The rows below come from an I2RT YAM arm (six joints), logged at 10 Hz.
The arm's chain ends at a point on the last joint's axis. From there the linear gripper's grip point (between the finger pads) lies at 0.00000 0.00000 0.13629 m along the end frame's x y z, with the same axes.
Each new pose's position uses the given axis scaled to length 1; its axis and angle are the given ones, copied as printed.
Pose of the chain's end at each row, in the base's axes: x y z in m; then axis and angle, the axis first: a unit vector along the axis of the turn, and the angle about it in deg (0 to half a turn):
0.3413, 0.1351, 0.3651, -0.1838, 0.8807, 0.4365, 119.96
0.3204, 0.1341, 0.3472, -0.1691, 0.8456, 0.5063, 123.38
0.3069, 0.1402, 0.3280, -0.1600, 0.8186, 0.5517, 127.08
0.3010, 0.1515, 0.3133, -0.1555, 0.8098, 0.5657, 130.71
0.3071, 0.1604, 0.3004, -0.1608, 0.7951, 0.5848, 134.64
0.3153, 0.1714, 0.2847, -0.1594, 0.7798, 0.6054, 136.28
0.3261, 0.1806, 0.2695, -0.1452, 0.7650, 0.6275, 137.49
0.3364, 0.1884, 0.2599, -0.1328, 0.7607, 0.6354, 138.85
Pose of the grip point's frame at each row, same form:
0.4289, 0.2354, 0.3360, -0.1838, 0.8807, 0.4365, 119.96
0.3985, 0.2438, 0.3264, -0.1691, 0.8456, 0.5063, 123.38
0.3766, 0.2563, 0.3123, -0.1600, 0.8186, 0.5517, 127.08
0.3649, 0.2707, 0.2965, -0.1555, 0.8098, 0.5657, 130.71
0.3624, 0.2839, 0.2840, -0.1608, 0.7951, 0.5848, 134.64
0.3661, 0.2973, 0.2723, -0.1594, 0.7798, 0.6054, 136.28
0.3750, 0.3076, 0.2623, -0.1452, 0.7650, 0.6275, 137.49
0.3845, 0.3158, 0.2537, -0.1328, 0.7607, 0.6354, 138.85

